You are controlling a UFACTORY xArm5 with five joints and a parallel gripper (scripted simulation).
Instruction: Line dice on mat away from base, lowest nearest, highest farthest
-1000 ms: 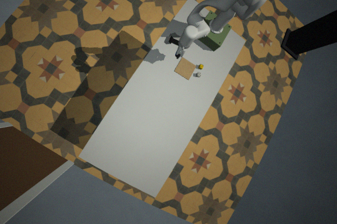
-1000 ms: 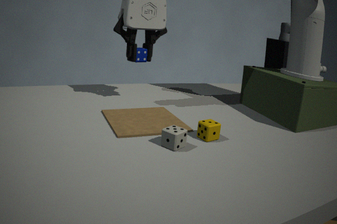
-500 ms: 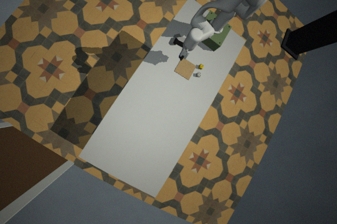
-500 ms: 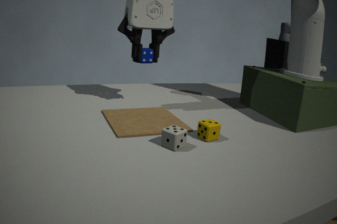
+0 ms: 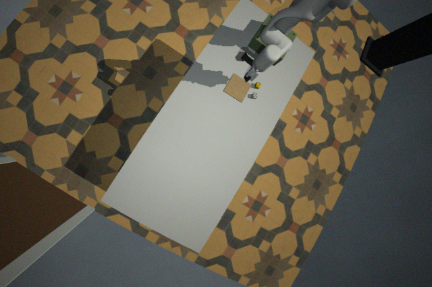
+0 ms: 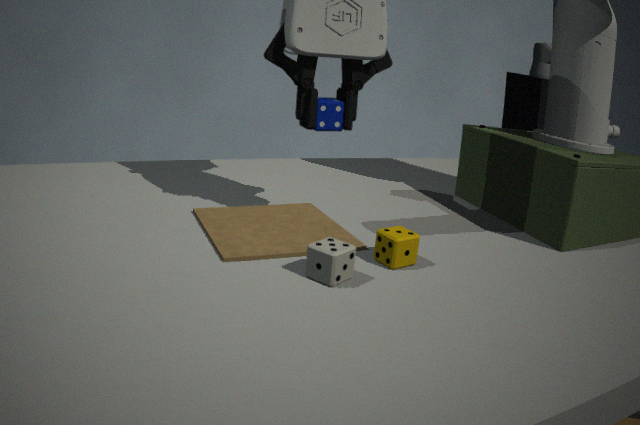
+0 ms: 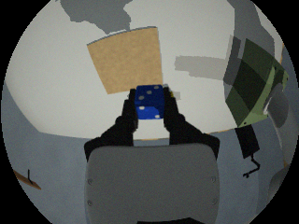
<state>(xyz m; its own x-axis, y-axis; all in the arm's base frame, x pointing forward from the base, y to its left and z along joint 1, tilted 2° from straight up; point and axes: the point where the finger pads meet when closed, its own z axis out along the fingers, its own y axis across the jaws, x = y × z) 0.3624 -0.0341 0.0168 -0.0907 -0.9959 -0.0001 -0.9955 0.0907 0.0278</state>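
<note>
Now: the tan mat 120 mm below my hand and 50 mm ahead of it. From my hand the other things lie so: white die: 120 mm to the left, 110 mm below, 40 mm ahead; blue die: 10 mm below; yellow die: 110 mm below, 100 mm to the left, 30 mm behind.
</note>
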